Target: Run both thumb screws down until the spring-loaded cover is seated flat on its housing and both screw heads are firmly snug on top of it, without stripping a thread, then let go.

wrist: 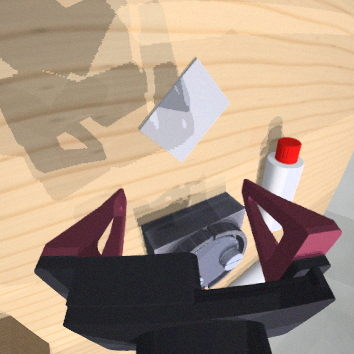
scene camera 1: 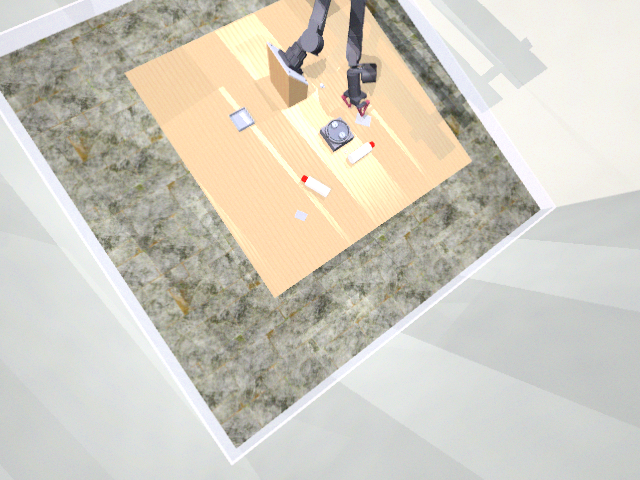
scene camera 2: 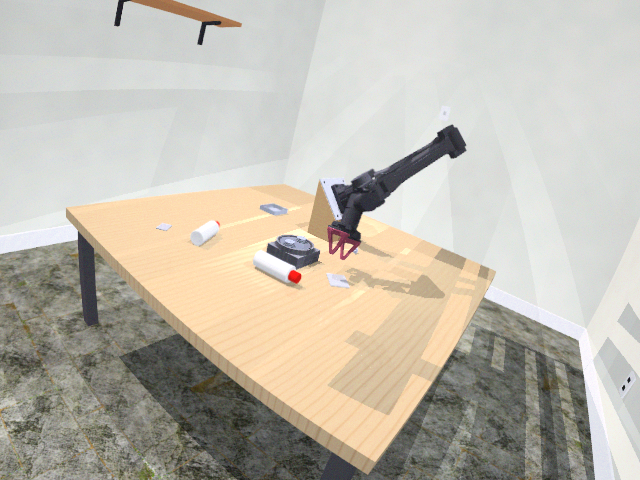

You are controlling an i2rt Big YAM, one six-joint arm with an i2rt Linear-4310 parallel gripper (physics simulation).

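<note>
The dark square housing sits on the table. The round grey cover lies on top of it, inside a raised ring. One pale screw head and a second screw head stand on the cover; the second is mostly hidden in the wrist view. I cannot tell whether the cover is flat or the heads snug. My gripper is open and empty, above the table beside the housing, apart from both screws.
A white red-capped bottle lies close beside the housing. Another bottle lies farther off. A flat grey square is near the gripper. A wooden block and shallow tray stand beyond.
</note>
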